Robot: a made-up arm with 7 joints. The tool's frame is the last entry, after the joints. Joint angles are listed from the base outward. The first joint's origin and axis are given. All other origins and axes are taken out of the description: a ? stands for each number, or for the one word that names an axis. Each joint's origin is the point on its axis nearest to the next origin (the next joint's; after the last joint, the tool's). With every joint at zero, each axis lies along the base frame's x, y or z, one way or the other. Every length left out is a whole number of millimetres.
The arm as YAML. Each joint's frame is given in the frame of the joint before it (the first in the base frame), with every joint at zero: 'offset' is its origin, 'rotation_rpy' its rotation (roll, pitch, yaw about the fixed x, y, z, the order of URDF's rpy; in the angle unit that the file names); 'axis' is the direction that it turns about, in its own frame. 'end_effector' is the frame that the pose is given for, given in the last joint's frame.
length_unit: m
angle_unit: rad
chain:
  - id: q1
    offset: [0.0, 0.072, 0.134]
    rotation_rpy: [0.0, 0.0, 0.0]
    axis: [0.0, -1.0, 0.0]
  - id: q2
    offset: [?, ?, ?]
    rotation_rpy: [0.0, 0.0, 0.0]
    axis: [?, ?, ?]
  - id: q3
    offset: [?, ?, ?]
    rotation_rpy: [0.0, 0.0, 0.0]
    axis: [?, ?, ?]
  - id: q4
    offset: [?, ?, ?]
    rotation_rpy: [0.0, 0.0, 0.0]
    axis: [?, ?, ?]
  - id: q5
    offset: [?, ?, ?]
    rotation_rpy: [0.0, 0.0, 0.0]
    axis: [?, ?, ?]
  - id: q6
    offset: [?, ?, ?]
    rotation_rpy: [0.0, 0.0, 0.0]
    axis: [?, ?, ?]
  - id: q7
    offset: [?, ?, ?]
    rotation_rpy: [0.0, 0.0, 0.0]
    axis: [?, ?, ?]
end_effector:
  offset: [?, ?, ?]
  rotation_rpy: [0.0, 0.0, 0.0]
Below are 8 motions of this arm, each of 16 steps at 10 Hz.
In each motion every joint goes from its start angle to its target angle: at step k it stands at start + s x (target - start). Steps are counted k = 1, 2, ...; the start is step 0. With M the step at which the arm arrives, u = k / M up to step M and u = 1 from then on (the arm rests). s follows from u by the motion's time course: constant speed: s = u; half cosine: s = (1 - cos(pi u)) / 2; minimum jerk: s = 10 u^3 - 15 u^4 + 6 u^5.
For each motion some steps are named. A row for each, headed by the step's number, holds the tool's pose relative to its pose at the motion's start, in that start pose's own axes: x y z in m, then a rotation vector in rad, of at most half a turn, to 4 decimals.
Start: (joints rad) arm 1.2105 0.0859 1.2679 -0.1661 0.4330 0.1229 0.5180
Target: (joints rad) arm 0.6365 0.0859 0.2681 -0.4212 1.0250 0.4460 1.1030
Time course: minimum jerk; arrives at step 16
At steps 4, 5, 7, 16:
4: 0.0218 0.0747 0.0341 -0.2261 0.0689 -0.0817
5: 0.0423 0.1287 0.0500 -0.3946 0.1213 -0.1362
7: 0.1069 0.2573 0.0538 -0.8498 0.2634 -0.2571
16: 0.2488 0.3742 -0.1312 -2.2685 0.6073 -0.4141

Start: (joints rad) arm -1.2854 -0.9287 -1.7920 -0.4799 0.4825 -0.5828 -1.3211
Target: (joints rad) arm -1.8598 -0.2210 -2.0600 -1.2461 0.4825 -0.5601 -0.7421
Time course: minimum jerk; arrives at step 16
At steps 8, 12, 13, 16:
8: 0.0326 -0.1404 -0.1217 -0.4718 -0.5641 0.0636
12: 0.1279 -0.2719 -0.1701 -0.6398 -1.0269 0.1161
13: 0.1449 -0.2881 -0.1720 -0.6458 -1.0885 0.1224
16: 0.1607 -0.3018 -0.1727 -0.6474 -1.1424 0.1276

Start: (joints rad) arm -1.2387 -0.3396 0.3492 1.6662 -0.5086 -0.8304 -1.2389
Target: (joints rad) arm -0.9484 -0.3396 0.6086 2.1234 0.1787 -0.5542 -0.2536
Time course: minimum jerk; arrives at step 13
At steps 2, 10, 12, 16:
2: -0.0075 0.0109 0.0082 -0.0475 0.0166 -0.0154
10: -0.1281 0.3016 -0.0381 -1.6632 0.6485 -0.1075
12: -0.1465 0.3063 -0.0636 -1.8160 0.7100 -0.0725
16: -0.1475 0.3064 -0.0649 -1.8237 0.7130 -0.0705

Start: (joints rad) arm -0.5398 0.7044 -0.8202 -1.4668 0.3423 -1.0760 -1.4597
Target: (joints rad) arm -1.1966 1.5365 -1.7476 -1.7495 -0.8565 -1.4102 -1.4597
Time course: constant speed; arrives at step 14
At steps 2, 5, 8, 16:
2: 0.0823 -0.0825 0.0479 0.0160 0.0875 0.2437
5: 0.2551 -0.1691 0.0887 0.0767 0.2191 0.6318
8: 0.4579 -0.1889 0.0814 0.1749 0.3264 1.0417
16: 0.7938 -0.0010 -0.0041 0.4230 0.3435 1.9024

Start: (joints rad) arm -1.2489 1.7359 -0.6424 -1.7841 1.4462 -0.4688 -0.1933
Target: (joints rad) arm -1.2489 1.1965 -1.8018 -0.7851 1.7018 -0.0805 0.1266
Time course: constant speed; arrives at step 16
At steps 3, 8, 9, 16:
3: -0.1123 0.1244 -0.0266 -0.1982 -0.1295 -0.2670
8: -0.1838 0.3755 -0.1174 -0.6256 -0.2857 -0.7186
9: -0.1801 0.4230 -0.1442 -0.7247 -0.3096 -0.8063
16: -0.0481 0.6136 -0.4022 -1.5328 -0.4382 -1.3450

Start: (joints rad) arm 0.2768 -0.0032 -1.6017 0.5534 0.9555 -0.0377 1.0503
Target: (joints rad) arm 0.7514 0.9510 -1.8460 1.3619 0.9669 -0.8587 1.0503
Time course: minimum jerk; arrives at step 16
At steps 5, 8, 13, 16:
5: -0.0212 0.1199 0.0665 -0.1516 -0.1214 -0.0296
8: -0.0031 0.3320 0.1291 -0.4831 -0.3137 0.0577
13: 0.0900 0.5319 0.1148 -0.9415 -0.5109 0.5016
16: 0.1029 0.5439 0.1101 -0.9821 -0.5263 0.5707

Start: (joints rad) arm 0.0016 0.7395 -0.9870 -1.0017 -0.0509 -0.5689 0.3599
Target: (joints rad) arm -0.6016 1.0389 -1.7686 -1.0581 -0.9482 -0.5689 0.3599
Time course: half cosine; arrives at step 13
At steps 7, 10, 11, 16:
7: 0.0104 -0.1363 -0.1922 0.3266 -0.4287 0.1514
10: 0.0669 -0.1775 -0.2983 0.5745 -0.6618 0.2376
11: 0.0829 -0.1815 -0.3194 0.6334 -0.7113 0.2555
16: 0.0971 -0.1835 -0.3364 0.6838 -0.7522 0.2701

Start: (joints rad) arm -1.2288 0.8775 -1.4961 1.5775 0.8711 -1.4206 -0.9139
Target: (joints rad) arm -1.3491 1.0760 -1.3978 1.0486 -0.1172 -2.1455 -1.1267
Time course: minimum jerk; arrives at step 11
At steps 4, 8, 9, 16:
4: 0.0774 -0.0919 -0.0662 0.1037 -0.0664 0.2052
8: 0.3068 -0.2638 -0.1484 0.0349 -0.2379 0.6831
9: 0.3374 -0.2819 -0.1452 -0.0100 -0.2560 0.7386
16: 0.3532 -0.2910 -0.1420 -0.0373 -0.2647 0.7665

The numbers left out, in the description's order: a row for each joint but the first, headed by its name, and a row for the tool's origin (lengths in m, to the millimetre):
q2: xyz -0.108 0.0 -0.071, axis 0.0 0.0 1.0
q3: xyz -0.456 0.067 0.0, axis 1.0 0.0 0.0
q4: xyz 0.0 -0.024 0.025, axis 0.0 0.0 1.0
q5: xyz -0.059 0.4 0.0, axis -1.0 0.0 0.0
q6: xyz 0.0 -0.228 -0.191, axis 0.0 0.0 -1.0
q7: xyz -0.143 0.087 0.0, axis -1.0 0.0 0.0
tool: xyz 0.0 -0.055 0.247

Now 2 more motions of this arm.
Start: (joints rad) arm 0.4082 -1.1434 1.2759 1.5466 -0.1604 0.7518 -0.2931
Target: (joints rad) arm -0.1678 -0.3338 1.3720 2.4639 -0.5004 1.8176 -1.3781
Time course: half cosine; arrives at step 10
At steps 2, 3, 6, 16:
2: -0.0145 -0.0051 0.0552 0.1449 0.1040 -0.0626
3: -0.0277 -0.0071 0.1163 0.3065 0.2171 -0.1540
6: -0.0513 0.0361 0.3483 0.8640 0.5550 -0.6825
16: -0.0213 0.1150 0.5216 1.1617 0.6466 -1.1765

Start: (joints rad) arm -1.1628 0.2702 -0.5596 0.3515 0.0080 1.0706 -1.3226
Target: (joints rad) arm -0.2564 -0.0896 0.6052 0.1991 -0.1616 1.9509 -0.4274
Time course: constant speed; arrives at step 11
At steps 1, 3, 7, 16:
1: -0.0428 0.0019 -0.0912 0.0244 -0.1447 -0.0785
3: -0.0887 0.0257 -0.2717 0.0939 -0.3833 -0.2768
7: -0.0445 0.1248 -0.5388 0.3194 -0.5728 -0.7756
16: 0.0960 0.1848 -0.6253 0.5954 -0.2788 -1.2058

